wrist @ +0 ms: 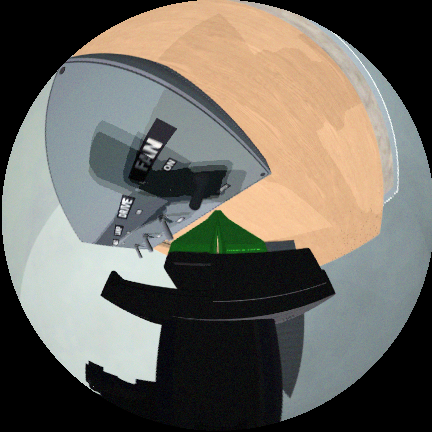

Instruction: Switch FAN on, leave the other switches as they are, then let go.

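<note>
A grey switch panel fills the left of the wrist view. The FAN label is nearest, with an ON mark beside it. The FAN switch lever is dark in shadow near the panel's right corner; its exact lean is hard to tell. The DRIVE label and its lever are farther along, followed by the LAMP label and more small levers. My gripper is shut and empty, its green fingertips just below and right of the FAN lever in view. Whether they touch it is not clear.
The panel stands on a light wooden table top. Dark shadows lie over the FAN part of the panel. The panel's edge runs from the upper left to its right corner. Pale floor or wall surrounds the table.
</note>
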